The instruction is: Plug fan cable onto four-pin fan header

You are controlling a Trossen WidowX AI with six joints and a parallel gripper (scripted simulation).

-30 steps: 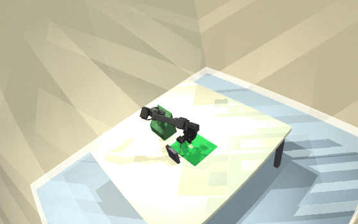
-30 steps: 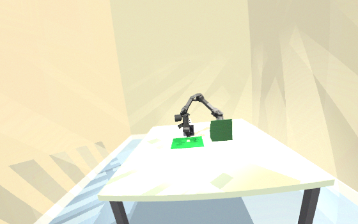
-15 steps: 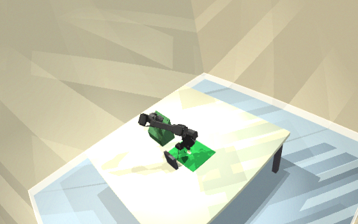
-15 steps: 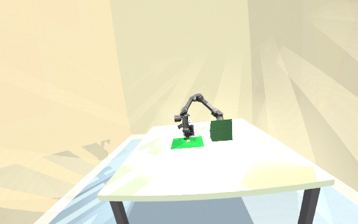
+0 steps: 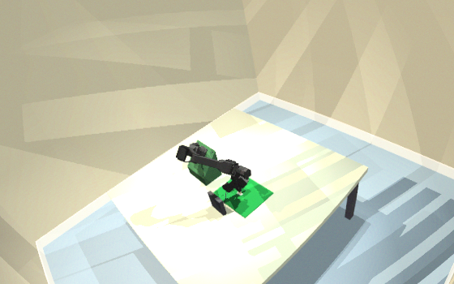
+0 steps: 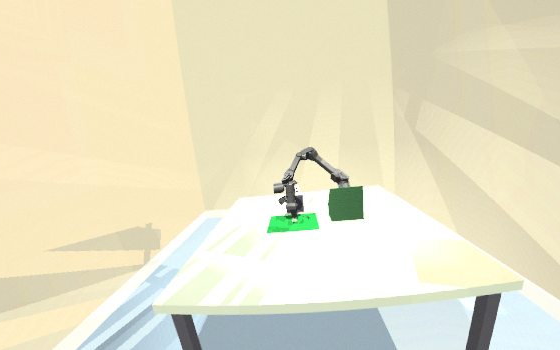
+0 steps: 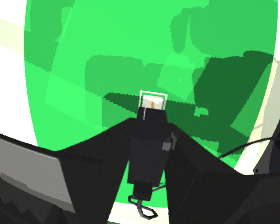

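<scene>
The dark fan plug lies 1 cm behind my gripper tip and 1 cm above it. From my gripper tip the other things lie so: white four-pin header (1 cm behind, 4 cm below); then green circuit board (1 cm to the left, 6 cm below); then dark fan (1 cm behind, 16 cm to the right, 2 cm above).
</scene>
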